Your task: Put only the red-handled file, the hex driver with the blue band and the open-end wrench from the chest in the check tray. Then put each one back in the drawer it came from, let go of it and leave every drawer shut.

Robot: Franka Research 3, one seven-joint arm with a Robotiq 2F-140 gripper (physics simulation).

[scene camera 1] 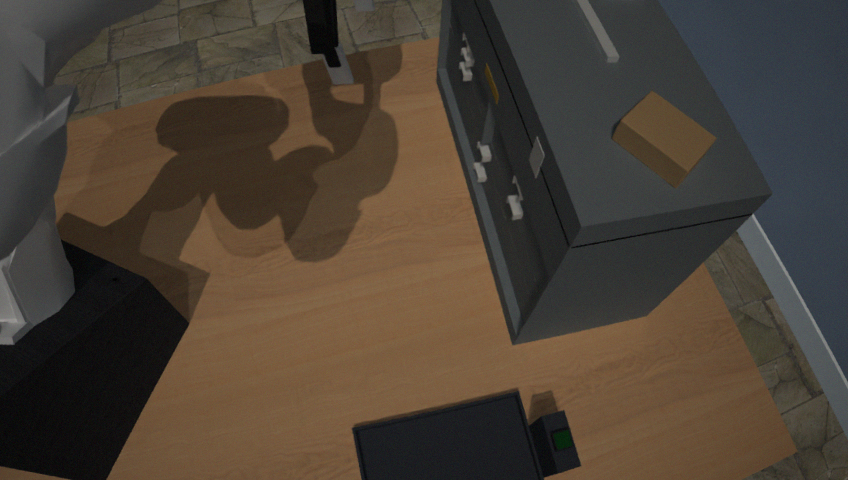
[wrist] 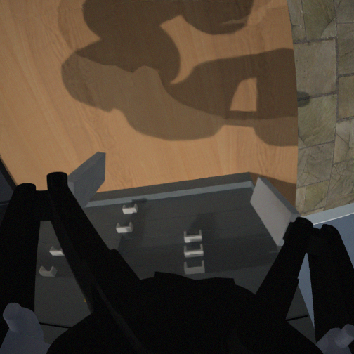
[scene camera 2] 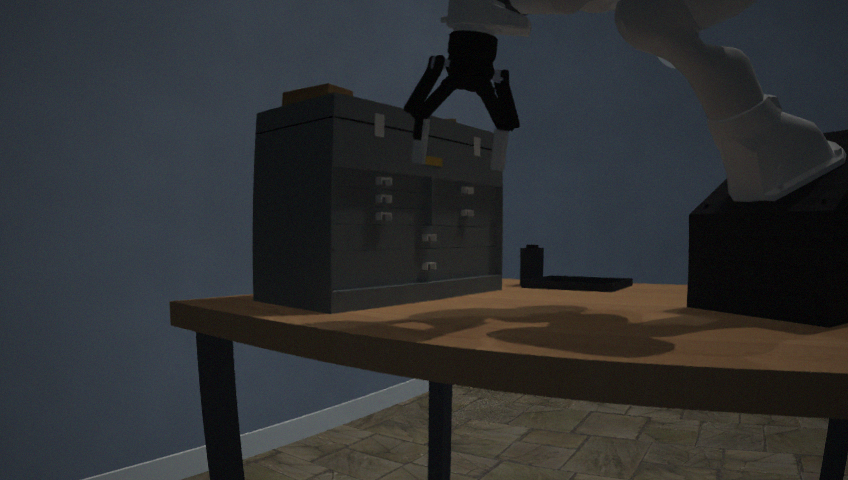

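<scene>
The grey chest stands on the table; its drawers look shut, with pale handles on the front. The red-handled file, the hex driver with the blue band and the open-end wrench do not show in any view. The dark check tray lies near the other end of the chest, partly cut off in scene camera 1; no tool shows on its visible part. My gripper is wide open and empty, pointing down. It hangs above the table in front of the chest's upper part, apart from the handles.
A brown block lies on the chest's lid, near a pale bar. A dark box with a green display stands beside the tray. The black robot base stands opposite the chest. A blue wall is behind the chest.
</scene>
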